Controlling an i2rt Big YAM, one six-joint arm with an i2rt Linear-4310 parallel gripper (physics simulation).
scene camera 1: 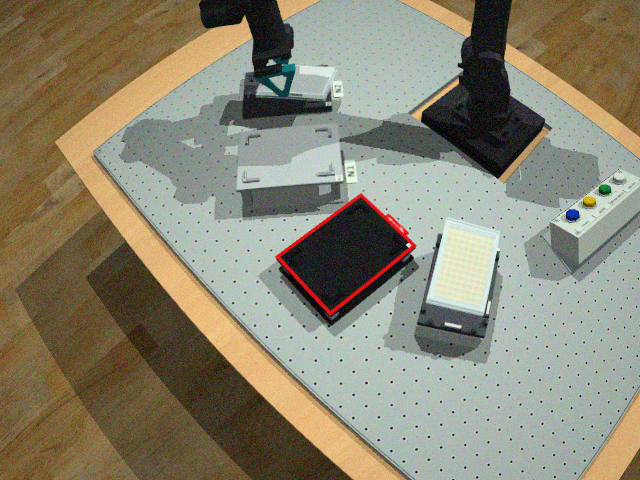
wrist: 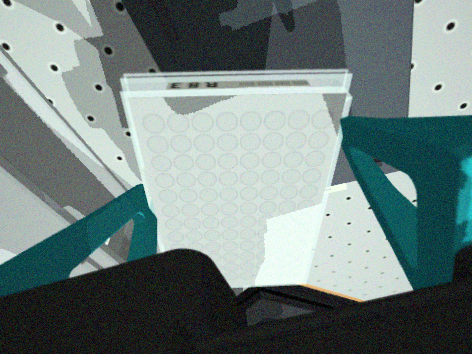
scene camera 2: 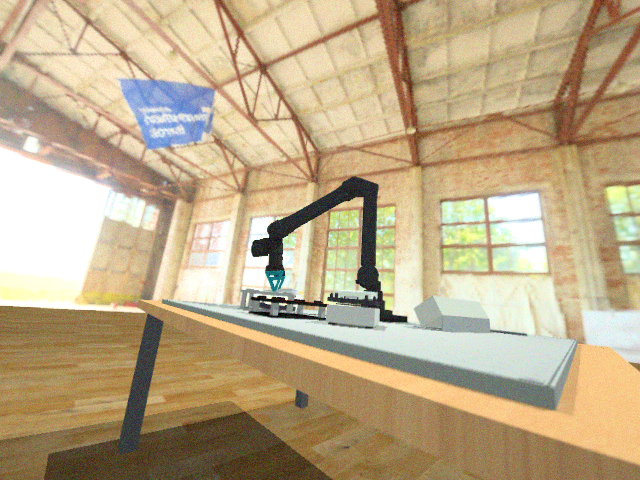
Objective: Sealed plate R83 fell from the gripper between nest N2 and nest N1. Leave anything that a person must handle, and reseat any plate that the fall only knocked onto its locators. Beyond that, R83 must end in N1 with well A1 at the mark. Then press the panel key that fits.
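Where they show: gripper, between the fingertips: (scene camera 1: 284, 81) (wrist: 238, 164); arm's base, origin of its link: (scene camera 1: 487, 119).
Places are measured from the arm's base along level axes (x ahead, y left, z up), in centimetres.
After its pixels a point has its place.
My gripper (scene camera 1: 279, 80) {x 20.2, y -31.6, z 4.3 cm} (scene camera 2: 275, 282) {x 20.2, y -31.6, z 4.3 cm} (wrist: 238, 164) {x 20.2, y -31.6, z 4.3 cm} is shut on the sealed plate R83 (scene camera 1: 312, 82) {x 18.5, y -26.1, z 5.8 cm} (wrist: 238, 154) {x 20.7, y -32.6, z 4.9 cm}, its teal fingers against the plate's two long sides. The clear plate has rows of round wells, and its R83 label is on the far short edge in the wrist view. I hold it just over the dark nest (scene camera 1: 285, 106) {x 22.0, y -30.1, z -0.4 cm} at the back of the board. The grey nest N1 (scene camera 1: 290, 154) {x 31.9, y -18.7, z 3.8 cm}, with corner locators and a tag (scene camera 1: 350, 170) {x 25.1, y -12.3, z -1.9 cm}, stands empty in front of it.
A black nest with a red frame (scene camera 1: 347, 252) {x 38.6, y -1.4, z 1.9 cm} stands in the middle. To its right, a plate with cream wells (scene camera 1: 463, 269) {x 31.8, y 13.9, z 5.4 cm} sits on a dark nest. The arm's base (scene camera 1: 485, 124) {x 3.9, y 1.3, z 2.8 cm} is at the back right. A grey panel box (scene camera 2: 451, 314) {x 12.5, y 29.8, z 2.0 cm} (scene camera 1: 556, 233) {x 14.4, y 22.6, z 2.1 cm} is at the right edge.
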